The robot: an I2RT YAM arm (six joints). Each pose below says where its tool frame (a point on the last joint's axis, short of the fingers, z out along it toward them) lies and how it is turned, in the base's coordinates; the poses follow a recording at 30 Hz.
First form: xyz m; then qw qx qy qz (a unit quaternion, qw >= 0).
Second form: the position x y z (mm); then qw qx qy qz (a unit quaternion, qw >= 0). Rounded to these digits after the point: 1 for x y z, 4 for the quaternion.
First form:
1: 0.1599, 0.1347, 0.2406, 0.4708, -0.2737, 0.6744, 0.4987
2: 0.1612, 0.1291, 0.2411, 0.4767, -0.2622, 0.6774, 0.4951
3: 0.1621, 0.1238, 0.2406, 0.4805, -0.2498, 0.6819, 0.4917
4: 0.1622, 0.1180, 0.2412, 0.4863, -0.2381, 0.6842, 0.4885
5: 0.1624, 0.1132, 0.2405, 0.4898, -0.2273, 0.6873, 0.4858
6: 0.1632, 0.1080, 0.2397, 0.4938, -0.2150, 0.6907, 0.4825
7: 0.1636, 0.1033, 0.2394, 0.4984, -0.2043, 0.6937, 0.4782
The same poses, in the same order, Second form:
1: 159.9, 134.7, 240.6, 0.4708, -0.2737, 0.6744, 0.4987
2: 161.2, 129.1, 241.1, 0.4767, -0.2622, 0.6774, 0.4951
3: 162.1, 123.8, 240.6, 0.4805, -0.2498, 0.6819, 0.4917
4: 162.2, 118.0, 241.2, 0.4863, -0.2381, 0.6842, 0.4885
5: 162.4, 113.2, 240.5, 0.4898, -0.2273, 0.6873, 0.4858
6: 163.2, 108.0, 239.7, 0.4938, -0.2150, 0.6907, 0.4825
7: 163.6, 103.3, 239.4, 0.4984, -0.2043, 0.6937, 0.4782
